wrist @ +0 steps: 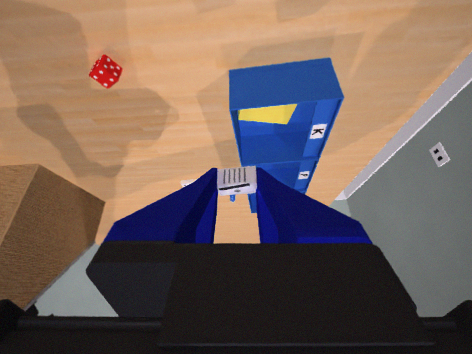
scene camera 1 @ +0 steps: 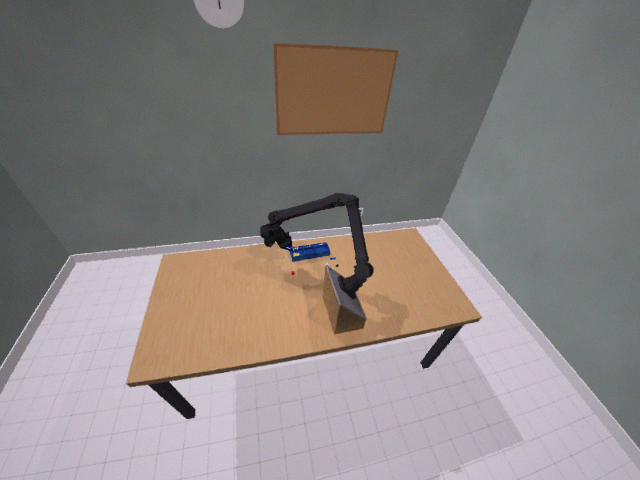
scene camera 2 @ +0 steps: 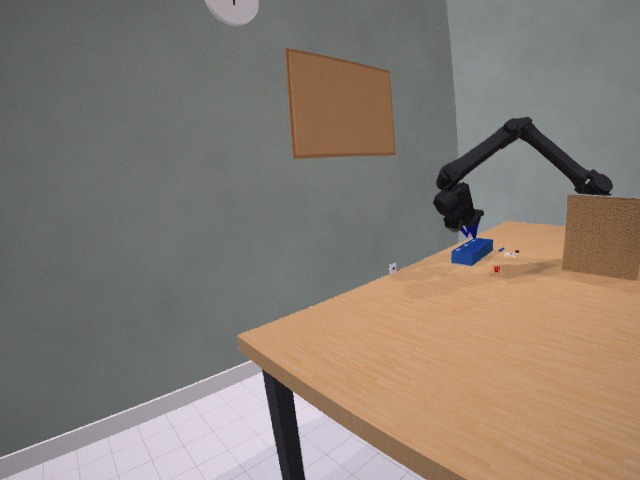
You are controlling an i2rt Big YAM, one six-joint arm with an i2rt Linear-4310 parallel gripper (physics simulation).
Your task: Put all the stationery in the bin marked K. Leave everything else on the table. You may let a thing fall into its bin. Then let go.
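Places are measured from the arm's base along level axes (x back, y right, z up), in millimetres.
Where they show: gripper, fingertip midpoint: (wrist: 236, 176) (scene camera 1: 291, 249) (scene camera 2: 471, 237); arm's base at its link origin: (scene camera 1: 345, 288) (scene camera 2: 597, 220).
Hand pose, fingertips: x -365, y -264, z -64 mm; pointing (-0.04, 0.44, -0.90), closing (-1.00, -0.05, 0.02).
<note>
Things, the pixels of their top centre, and the offset from my fingertips. "*": a spot on its surface instead.
- small light-grey sharpener at its top centre: (wrist: 237, 190) dx +0, dy +1, dz +9 mm
- blue bin tray at its top centre: (wrist: 277, 180) (scene camera 2: 473, 244) (scene camera 1: 310, 249) dx -59, dy +120, dz -59 mm
- bin marked K at a spot on its surface: (wrist: 305, 146) * dx -73, dy +54, dz -64 mm
- flat yellow piece at its top centre: (wrist: 268, 108) (scene camera 1: 296, 255) dx -32, dy +29, dz -88 mm
- red die at its top centre: (wrist: 103, 78) (scene camera 2: 497, 267) (scene camera 1: 292, 272) dx +106, dy +3, dz -89 mm
- small blue item at its top centre: (wrist: 232, 198) (scene camera 2: 501, 248) (scene camera 1: 333, 257) dx -8, dy +269, dz -95 mm
- black item at its top centre: (scene camera 2: 517, 250) (scene camera 1: 337, 265) dx +58, dy +284, dz -97 mm
- white item at its top centre: (scene camera 2: 510, 253) dx +57, dy +221, dz -98 mm
My gripper (scene camera 1: 291, 250) (scene camera 2: 473, 238) (wrist: 236, 176) is shut on a small light-grey sharpener (wrist: 237, 182) with ridges and a dark slot. It holds it above the blue bin tray (scene camera 1: 312, 253) (scene camera 2: 467, 255) (wrist: 282, 82), near the end with bin K. The bin marked K (wrist: 305, 146) is the end compartment, with its letter on the inner wall. A flat yellow piece (scene camera 1: 295, 254) (wrist: 267, 114) lies in it. The compartment beside it carries another label and is partly hidden behind my finger. The sharpener is too small to make out in the scene views.
A red die (scene camera 1: 292, 272) (scene camera 2: 496, 269) (wrist: 105, 71) lies beside the tray. A small blue item (scene camera 1: 332, 258) (scene camera 2: 501, 249) (wrist: 232, 198), a black item (scene camera 1: 337, 265) (scene camera 2: 516, 251) and a white item (scene camera 2: 510, 254) lie near its far end. The arm's base stands on a brown block (scene camera 2: 599, 237) (wrist: 45, 215).
</note>
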